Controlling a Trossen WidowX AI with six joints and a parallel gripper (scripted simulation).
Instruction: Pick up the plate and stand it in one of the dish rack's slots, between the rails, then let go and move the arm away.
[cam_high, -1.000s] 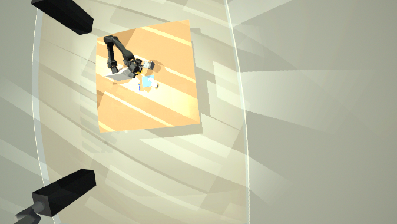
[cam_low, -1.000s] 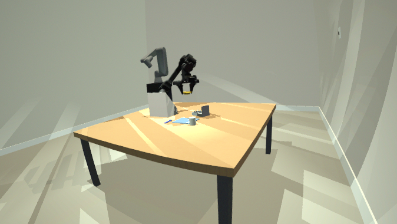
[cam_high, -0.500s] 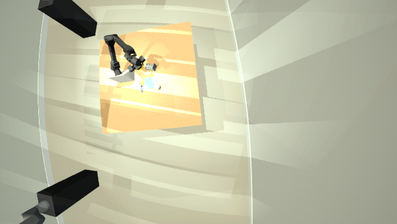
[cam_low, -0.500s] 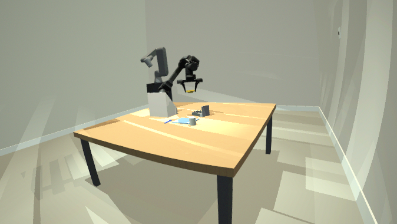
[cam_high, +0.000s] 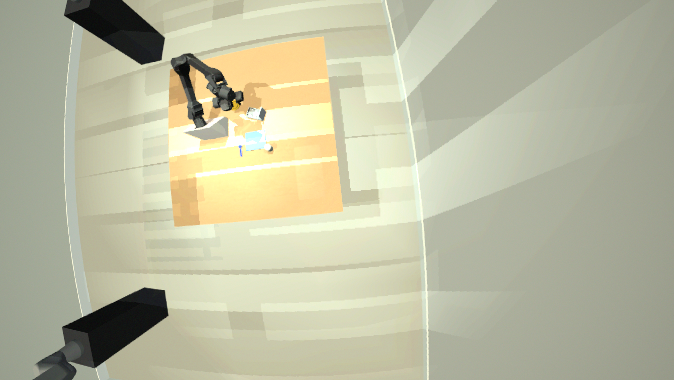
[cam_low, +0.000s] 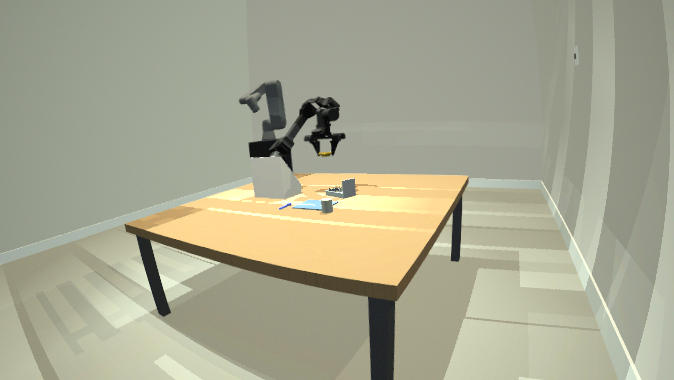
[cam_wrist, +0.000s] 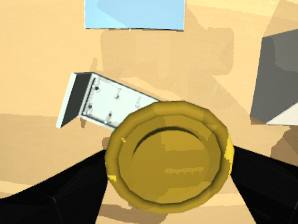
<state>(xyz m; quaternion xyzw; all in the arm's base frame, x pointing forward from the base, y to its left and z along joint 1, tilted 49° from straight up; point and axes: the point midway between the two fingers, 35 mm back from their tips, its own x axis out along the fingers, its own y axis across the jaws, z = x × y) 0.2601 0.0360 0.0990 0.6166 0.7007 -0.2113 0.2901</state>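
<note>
My gripper tip is 160 mm above the dish rack, 50 mm short of it and 20 mm to the right of it. From my gripper tip the other things lie so: plate (10 mm above); white cup (240 mm to the right, 160 mm below, 160 mm ahead).
</note>
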